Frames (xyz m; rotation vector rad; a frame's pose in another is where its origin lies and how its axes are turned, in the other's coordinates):
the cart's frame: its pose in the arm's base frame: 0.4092 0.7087 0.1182 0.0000 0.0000 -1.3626
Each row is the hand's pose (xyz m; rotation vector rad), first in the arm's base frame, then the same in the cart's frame.
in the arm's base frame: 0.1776 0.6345 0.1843 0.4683 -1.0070 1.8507
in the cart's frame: 0.0247 -0.2419 0.0661 -1.1984 0.5851 -2.6003
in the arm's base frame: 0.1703 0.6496 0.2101 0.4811 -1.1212 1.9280
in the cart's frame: 0.0084 -0.2460 0.0919 -1.2291 0.6464 -2.4547
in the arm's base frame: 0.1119 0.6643 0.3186 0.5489 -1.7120 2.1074
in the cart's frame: -0.0180 -0.3001 0.2004 -1.3979 0.9143 -1.8255
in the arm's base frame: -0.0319 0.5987 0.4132 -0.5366 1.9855 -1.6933
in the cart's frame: 0.0165 -0.4543 0.2950 -1.4257 1.0298 -0.7755
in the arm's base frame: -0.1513 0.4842 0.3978 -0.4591 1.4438 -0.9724
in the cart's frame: 0.1038 -0.5948 0.2796 -1.2042 0.7918 0.1372
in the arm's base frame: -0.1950 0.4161 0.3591 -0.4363 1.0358 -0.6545
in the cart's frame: 0.1614 -0.6516 0.2409 -0.9861 0.5270 0.5655
